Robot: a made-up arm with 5 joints.
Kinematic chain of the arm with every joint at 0, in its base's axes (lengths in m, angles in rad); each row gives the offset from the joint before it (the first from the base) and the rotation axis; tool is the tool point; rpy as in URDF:
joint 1: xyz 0 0 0.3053 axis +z
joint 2: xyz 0 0 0 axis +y
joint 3: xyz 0.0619 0 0.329 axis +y
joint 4: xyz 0.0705 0 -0.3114 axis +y
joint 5: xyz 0.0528 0 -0.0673 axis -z
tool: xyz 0 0 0 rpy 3.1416 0 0
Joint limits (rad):
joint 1: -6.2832..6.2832
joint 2: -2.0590..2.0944
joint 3: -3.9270..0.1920
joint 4: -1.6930..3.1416
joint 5: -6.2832..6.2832
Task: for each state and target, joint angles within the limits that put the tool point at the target. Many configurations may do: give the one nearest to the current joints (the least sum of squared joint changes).
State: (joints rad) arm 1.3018 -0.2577 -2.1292 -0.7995 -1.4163
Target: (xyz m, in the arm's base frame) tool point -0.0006 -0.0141 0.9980
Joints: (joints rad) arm 1.5283 -0.3414 -2.2592 -0.6899 -1.4163
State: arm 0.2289 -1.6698 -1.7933 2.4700 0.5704
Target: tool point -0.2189 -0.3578 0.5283
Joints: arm 1.0217 -1.8968 -1.5965 2.5680 0.5704
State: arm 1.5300 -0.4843 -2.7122 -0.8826 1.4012
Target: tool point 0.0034 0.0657 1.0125
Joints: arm 1.5191 -0.1026 -2.5287 -0.5079 1.4012
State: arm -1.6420 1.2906 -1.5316 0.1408 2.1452
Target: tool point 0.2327 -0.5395 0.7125
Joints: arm -1.1636 0.5225 -2.1847 0.0685 2.1452
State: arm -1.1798 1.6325 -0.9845 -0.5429 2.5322
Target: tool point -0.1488 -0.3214 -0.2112
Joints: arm -2.0044 1.8176 -1.5529 -0.4393 2.5322
